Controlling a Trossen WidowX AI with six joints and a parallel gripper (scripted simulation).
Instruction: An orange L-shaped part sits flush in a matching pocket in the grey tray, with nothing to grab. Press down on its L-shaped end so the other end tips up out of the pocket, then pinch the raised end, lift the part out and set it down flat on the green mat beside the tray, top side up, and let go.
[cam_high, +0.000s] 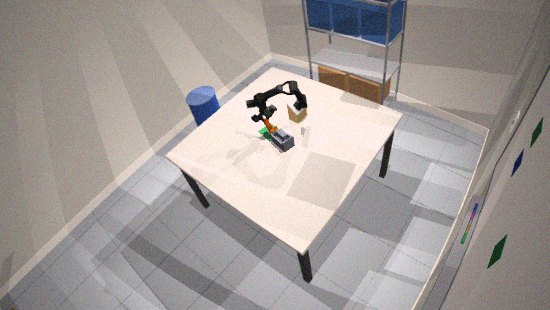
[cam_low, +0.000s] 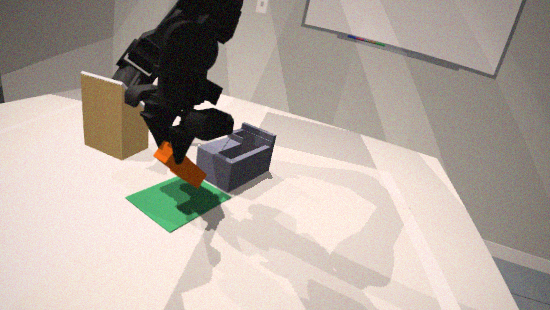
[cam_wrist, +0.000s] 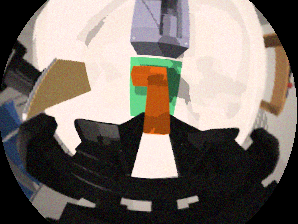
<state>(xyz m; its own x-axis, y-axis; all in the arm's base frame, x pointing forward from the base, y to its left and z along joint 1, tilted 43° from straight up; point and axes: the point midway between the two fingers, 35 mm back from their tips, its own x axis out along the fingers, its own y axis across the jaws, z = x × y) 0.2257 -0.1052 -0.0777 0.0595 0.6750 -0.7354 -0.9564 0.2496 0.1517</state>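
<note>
The orange L-shaped part is 40 mm to the left of my gripper tip and 30 mm below it. From my gripper tip the other things lie so: green mat: 100 mm below, 20 mm to the left, 10 mm ahead.
</note>
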